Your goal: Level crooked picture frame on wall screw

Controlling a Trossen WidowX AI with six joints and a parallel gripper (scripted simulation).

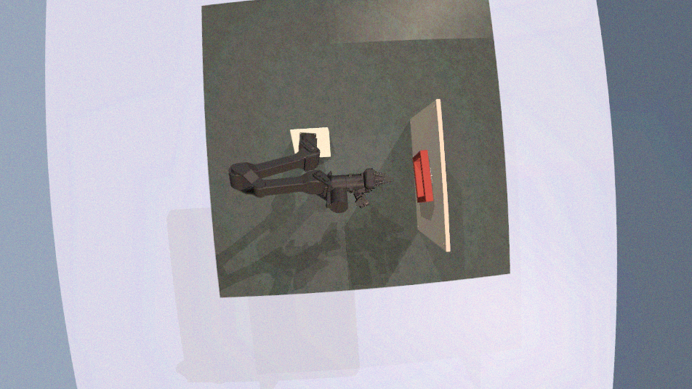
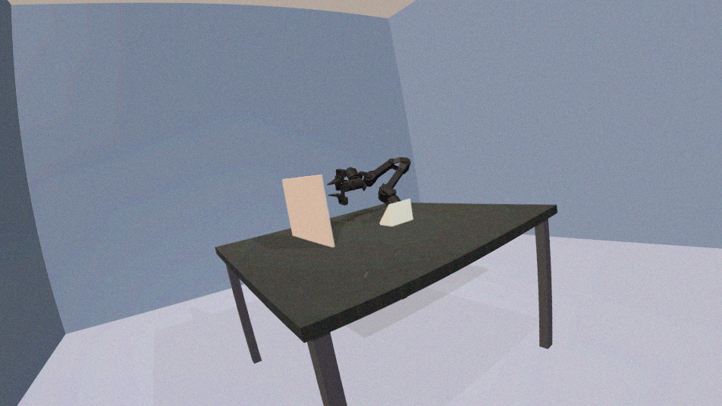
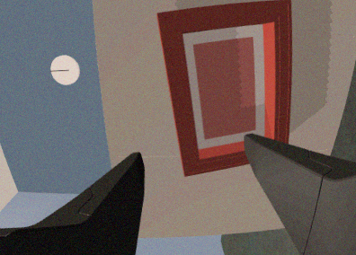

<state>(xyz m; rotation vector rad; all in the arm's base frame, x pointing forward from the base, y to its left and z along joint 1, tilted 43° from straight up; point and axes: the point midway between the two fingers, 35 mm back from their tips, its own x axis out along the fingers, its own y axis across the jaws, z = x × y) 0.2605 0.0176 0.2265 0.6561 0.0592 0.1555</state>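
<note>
The picture frame is 130 mm ahead of my gripper tip, 50 mm below it and 10 mm to the left of it. From my gripper tip the other things lie so: beige wall panel: 140 mm ahead, 70 mm below, 20 mm to the left.
</note>
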